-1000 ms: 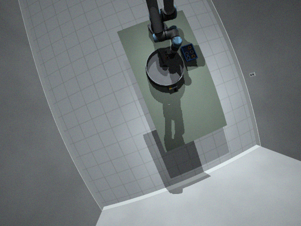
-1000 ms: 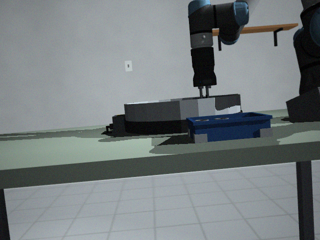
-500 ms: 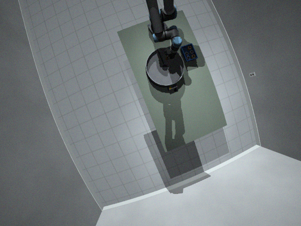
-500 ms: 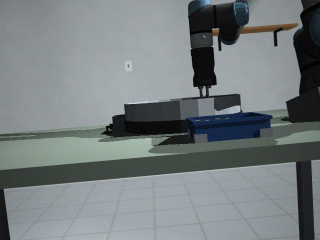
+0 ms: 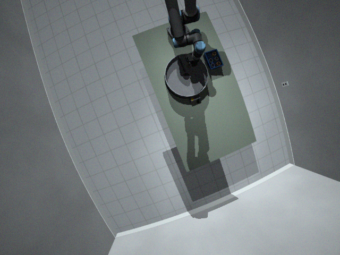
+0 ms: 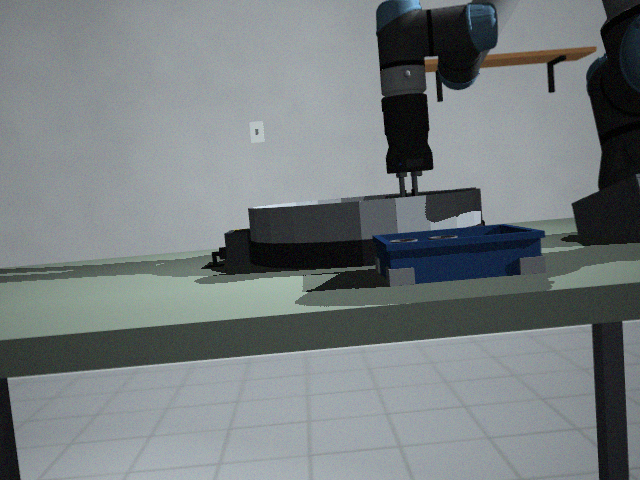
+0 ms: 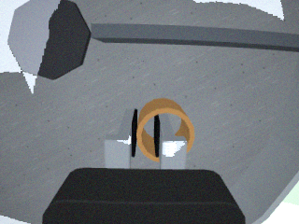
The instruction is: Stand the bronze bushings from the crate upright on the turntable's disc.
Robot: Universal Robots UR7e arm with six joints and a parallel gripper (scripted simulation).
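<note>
My hand is 50 mm past the crate, 280 mm to the right of it and 70 mm above it. From my hand the other things lie so: turntable disc: 80 mm ahead, 50 mm to the right, 40 mm below.
</note>
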